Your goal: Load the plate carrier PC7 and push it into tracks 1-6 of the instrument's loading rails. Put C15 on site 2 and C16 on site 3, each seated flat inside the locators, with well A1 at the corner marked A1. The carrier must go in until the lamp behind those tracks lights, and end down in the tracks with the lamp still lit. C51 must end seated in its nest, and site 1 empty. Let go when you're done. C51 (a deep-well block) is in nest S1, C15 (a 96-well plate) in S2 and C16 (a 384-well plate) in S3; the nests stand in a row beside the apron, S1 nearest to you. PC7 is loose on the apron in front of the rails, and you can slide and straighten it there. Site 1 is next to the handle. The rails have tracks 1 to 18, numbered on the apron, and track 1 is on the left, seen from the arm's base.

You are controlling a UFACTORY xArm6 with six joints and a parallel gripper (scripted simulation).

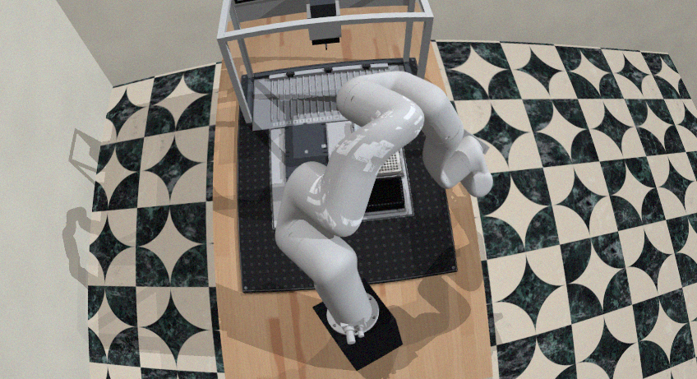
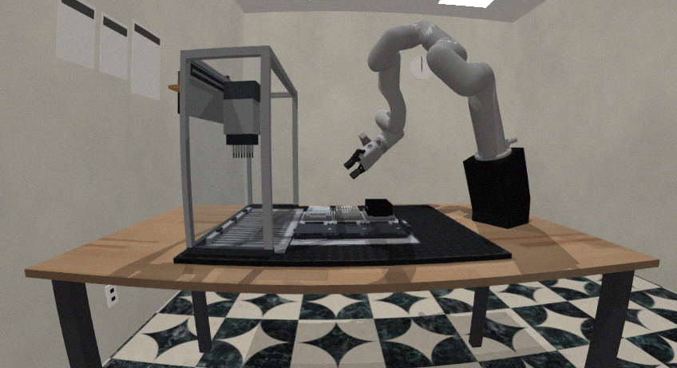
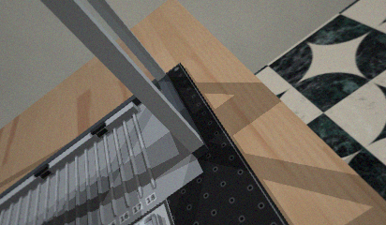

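My hand is 18 cm to the right of the nest S3, 15 cm above it and 14 cm short of it. The rest, counted from my hand: grey apron: 31 cm to the left, 15 cm below, 4 cm ahead; then nest S2: 18 cm to the left, 15 cm below, 3 cm ahead; then 96-well plate C15: 18 cm to the left, 13 cm below, 3 cm ahead.
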